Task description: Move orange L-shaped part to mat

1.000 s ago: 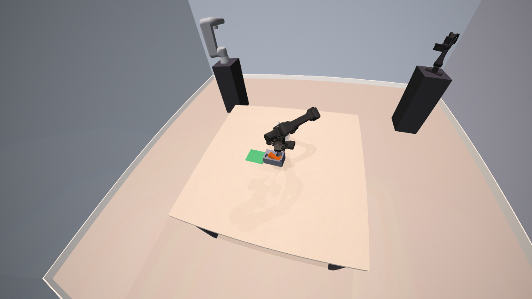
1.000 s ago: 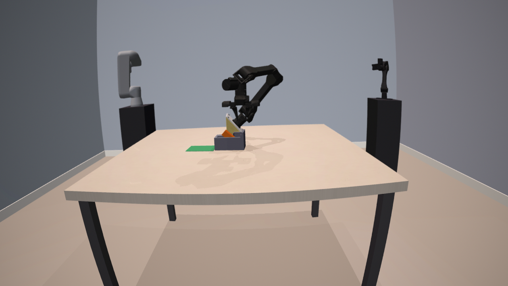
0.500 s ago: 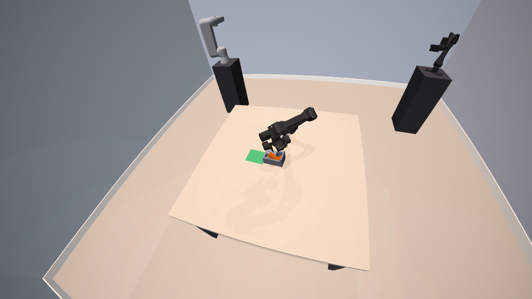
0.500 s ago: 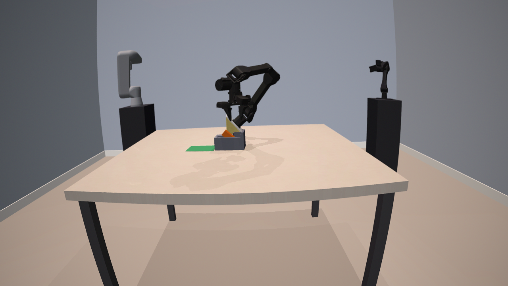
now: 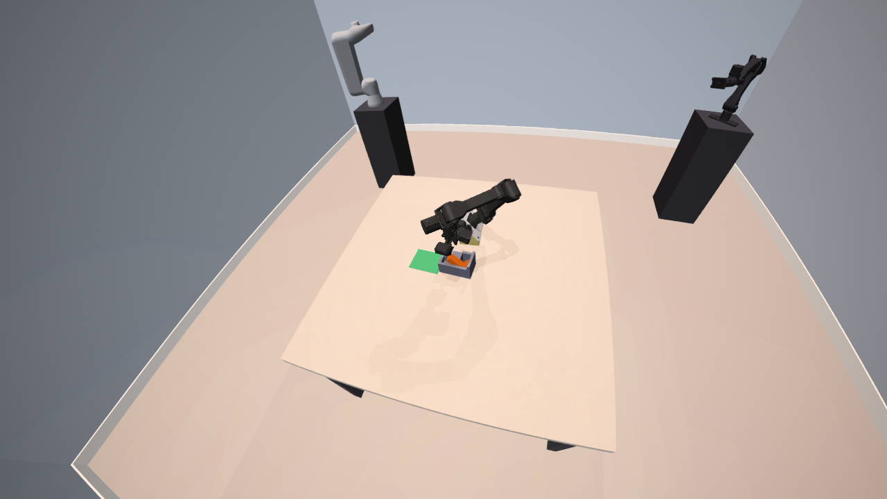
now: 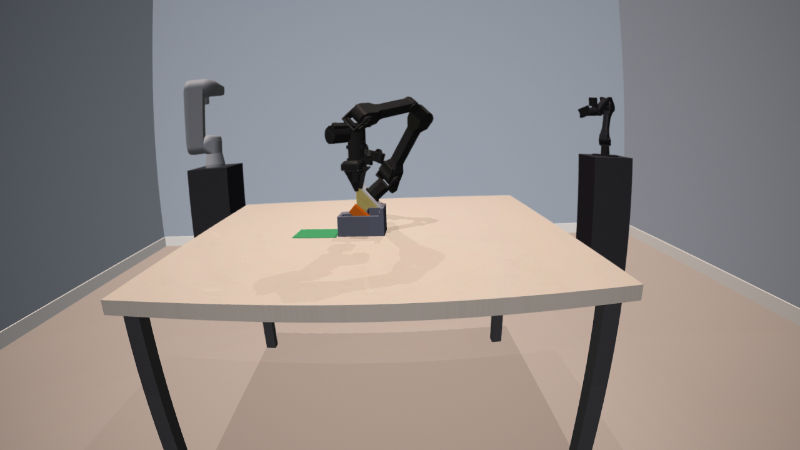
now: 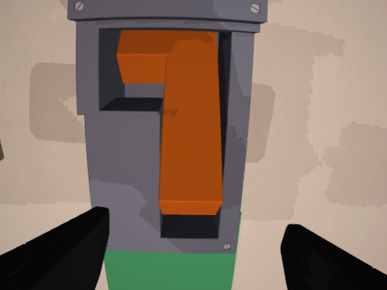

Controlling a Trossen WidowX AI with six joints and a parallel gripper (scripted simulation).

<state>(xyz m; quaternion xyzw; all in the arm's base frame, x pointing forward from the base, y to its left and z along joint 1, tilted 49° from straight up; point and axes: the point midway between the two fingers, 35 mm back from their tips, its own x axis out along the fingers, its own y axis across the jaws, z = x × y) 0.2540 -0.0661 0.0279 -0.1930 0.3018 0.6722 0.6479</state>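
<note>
The orange L-shaped part is 10 mm behind my gripper tip, 30 mm to the left of it and 100 mm below it. The rest, counted from my gripper tip: green mat 20 mm behind, 150 mm to the right, 160 mm below.
</note>
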